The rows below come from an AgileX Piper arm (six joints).
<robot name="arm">
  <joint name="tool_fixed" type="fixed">
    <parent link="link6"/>
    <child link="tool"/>
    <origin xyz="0 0 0" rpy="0 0 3.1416"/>
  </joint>
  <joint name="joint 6" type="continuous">
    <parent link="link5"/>
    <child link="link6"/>
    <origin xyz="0 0.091 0" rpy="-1.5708 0 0"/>
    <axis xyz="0 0 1"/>
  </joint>
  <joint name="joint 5" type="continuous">
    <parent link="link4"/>
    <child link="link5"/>
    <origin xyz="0 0 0" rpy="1.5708 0 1.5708"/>
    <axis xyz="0 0 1"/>
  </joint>
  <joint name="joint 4" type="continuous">
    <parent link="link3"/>
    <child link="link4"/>
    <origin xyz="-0.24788 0.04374 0" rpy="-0.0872 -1.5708 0"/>
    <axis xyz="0 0 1"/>
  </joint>
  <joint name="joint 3" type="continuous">
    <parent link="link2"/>
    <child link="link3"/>
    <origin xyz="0.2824 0.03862 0" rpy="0 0 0"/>
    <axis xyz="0 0 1"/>
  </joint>
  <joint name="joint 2" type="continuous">
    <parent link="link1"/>
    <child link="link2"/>
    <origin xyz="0 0 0" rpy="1.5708 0 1.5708"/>
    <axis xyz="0 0 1"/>
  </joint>
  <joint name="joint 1" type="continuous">
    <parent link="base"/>
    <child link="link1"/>
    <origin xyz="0 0 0.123" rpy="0 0 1.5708"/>
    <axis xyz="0 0 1"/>
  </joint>
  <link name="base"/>
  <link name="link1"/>
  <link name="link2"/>
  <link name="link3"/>
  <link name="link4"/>
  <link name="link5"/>
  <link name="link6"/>
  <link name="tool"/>
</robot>
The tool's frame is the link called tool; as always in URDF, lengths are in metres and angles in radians. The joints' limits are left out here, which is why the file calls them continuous.
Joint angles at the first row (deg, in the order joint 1, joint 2, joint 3, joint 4, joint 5, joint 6):
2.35 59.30 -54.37 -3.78 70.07 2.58
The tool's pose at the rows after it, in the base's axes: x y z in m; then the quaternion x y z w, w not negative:
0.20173 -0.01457 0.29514 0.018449 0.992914 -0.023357 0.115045
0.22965 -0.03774 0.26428 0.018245 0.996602 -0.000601 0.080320
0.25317 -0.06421 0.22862 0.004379 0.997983 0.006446 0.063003
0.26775 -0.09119 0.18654 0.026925 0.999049 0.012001 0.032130
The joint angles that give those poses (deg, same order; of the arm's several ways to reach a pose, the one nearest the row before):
-3.15 68.01 -54.43 -2.35 68.12 -0.40
-9.86 76.60 -54.54 1.49 63.83 -8.31
-15.12 85.20 -54.55 3.04 57.58 -16.10
-19.60 94.20 -54.55 3.09 52.31 -18.34

